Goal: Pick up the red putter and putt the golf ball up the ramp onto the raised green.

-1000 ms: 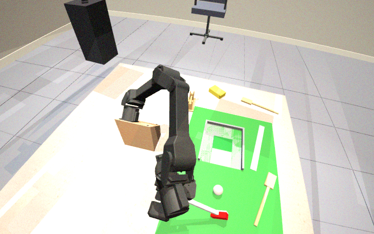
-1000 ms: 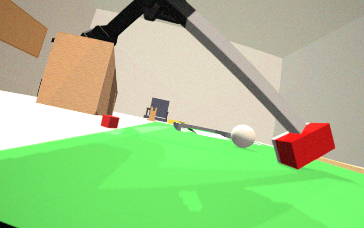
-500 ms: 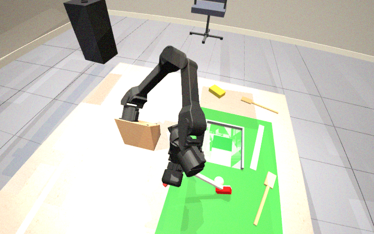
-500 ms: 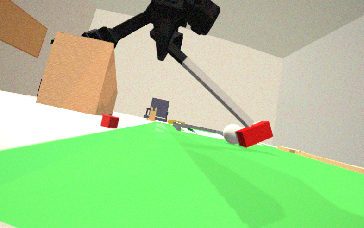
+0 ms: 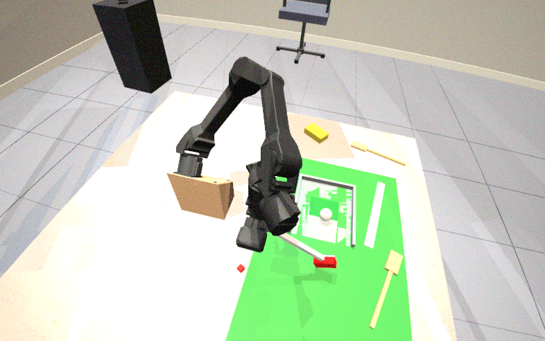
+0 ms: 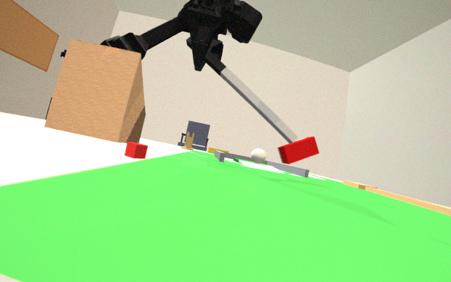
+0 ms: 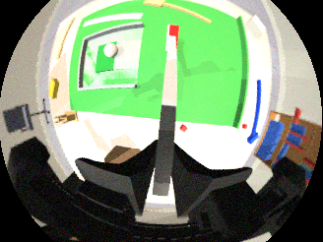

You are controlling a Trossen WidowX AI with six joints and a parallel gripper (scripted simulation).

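Right now the red putter is 10 cm ahead of my gripper tip, 4 cm below it and 1 cm to the left of it. The rest, counted from my gripper tip: white strip: 35 cm ahead, 29 cm to the left, 15 cm below; then white golf ball: 18 cm to the left, 17 cm ahead, 12 cm below; then green mat: 22 cm ahead, 15 cm below, 10 cm to the left.
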